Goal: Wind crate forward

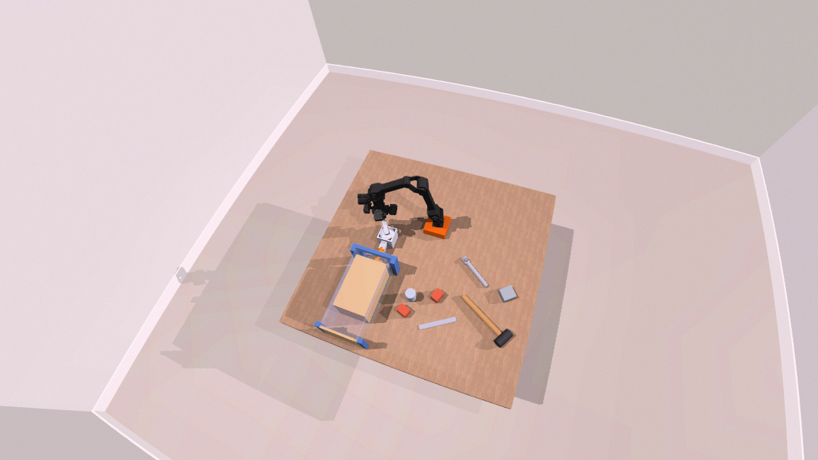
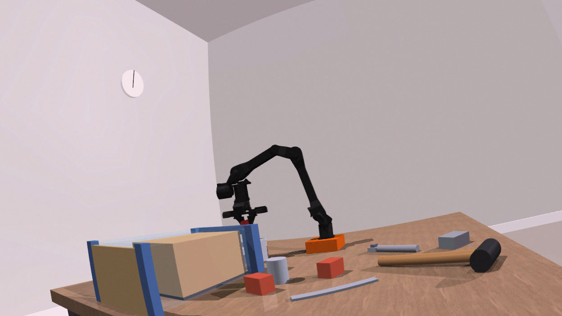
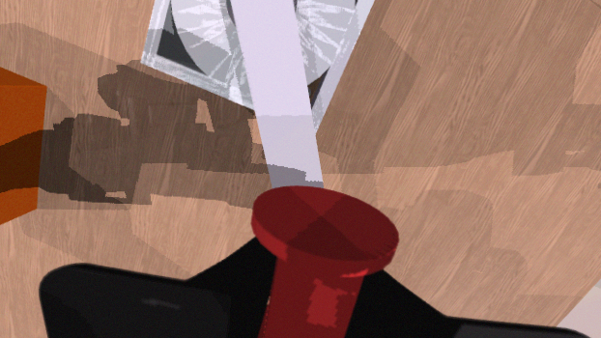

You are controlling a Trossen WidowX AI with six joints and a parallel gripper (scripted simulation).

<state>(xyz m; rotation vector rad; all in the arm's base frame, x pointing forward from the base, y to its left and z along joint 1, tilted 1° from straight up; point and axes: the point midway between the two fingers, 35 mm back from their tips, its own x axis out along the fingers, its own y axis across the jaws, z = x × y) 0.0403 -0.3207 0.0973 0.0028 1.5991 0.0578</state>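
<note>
My gripper tip is 40 mm short of the grey winch handle, 10 mm to the right of it and 10 mm above it. Also, from my gripper tip: red knob 20 mm above; blue frame bar 250 mm ahead, 10 mm to the left, 10 mm below; grey winch 80 mm below, 80 mm ahead, 30 mm to the left.
</note>
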